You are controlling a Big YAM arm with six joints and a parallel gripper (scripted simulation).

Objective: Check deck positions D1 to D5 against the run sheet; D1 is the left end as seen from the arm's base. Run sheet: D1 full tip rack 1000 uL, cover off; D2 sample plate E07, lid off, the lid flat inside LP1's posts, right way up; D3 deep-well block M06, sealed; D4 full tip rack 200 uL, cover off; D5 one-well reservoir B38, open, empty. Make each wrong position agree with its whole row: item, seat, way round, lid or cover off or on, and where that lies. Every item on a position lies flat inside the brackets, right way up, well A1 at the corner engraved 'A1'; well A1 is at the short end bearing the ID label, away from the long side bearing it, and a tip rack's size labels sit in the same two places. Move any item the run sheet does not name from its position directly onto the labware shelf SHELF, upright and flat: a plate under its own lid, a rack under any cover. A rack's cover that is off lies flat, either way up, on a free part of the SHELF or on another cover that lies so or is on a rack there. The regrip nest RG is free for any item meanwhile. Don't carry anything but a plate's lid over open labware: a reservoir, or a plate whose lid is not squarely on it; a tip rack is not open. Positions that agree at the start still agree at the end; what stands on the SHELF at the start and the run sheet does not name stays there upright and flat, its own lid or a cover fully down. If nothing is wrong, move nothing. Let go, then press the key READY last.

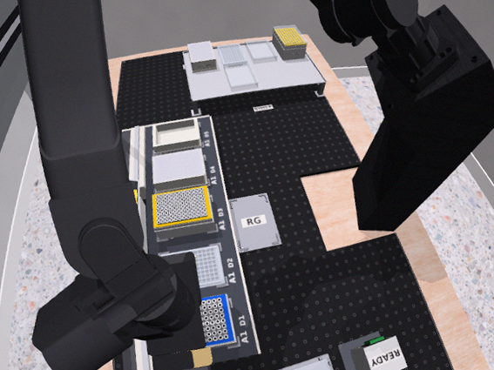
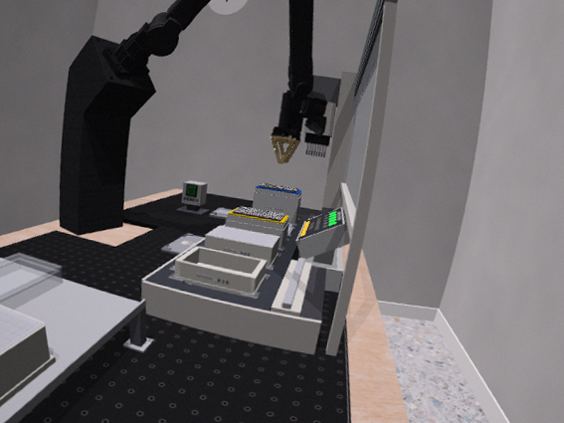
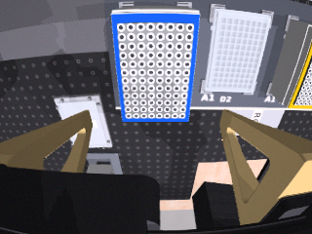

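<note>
My hand is 40 mm past the yellow-rimmed tip rack, 250 mm to the left of it and 130 mm above it. Also, from my hand: blue-rimmed tip rack 10 mm behind, 110 mm below; then clear well plate 20 mm behind, 120 mm to the right, 170 mm below; then pipetting head 100 mm ahead, 210 mm to the left, 160 mm above.
</note>
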